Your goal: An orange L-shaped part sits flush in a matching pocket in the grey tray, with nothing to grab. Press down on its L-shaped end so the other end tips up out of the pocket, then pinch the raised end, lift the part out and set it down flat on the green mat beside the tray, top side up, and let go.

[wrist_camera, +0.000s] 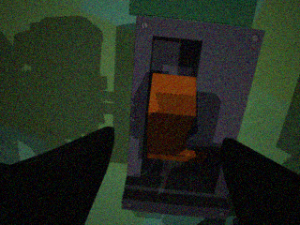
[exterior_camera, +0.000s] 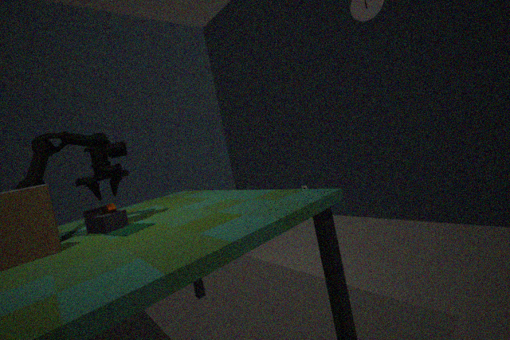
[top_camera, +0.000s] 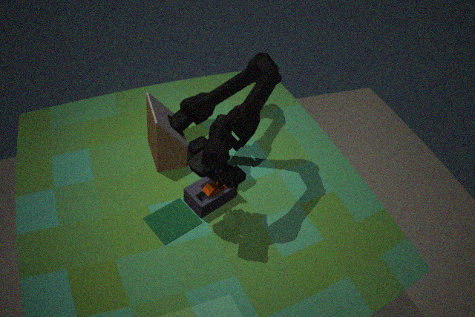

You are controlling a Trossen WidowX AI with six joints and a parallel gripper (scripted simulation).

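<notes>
The orange L-shaped part lies 80 mm below my gripper tip, 30 mm to the left of it and 30 mm behind it.
</notes>
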